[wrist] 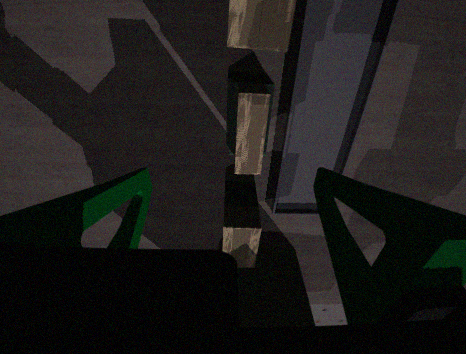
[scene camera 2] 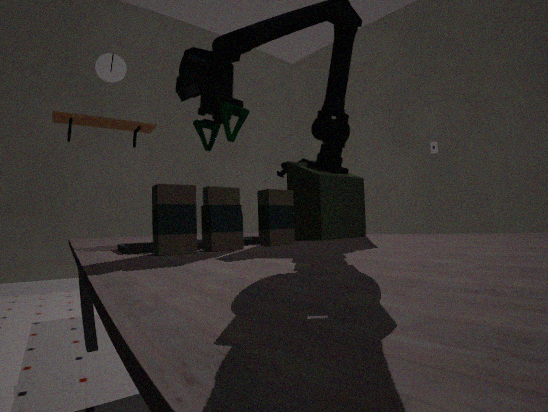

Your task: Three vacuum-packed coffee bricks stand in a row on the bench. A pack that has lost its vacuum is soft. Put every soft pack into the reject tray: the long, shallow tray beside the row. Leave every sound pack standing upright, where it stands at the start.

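Note:
Three coffee packs stand upright in a row. The left pack is at the top of the wrist view. The middle pack has a blue band that bulges slightly wider than its narrower top. The right pack is nearest the robot base; both it and the left pack look straight-sided. The reject tray lies beside the row, partly hidden behind the packs in the scene view. My gripper is open and empty, well above the middle pack.
The green base block stands close beyond the right pack. The bench edge runs along the left. A wooden shelf and a clock are on the wall. Arm shadows darken the bench and part of the tray.

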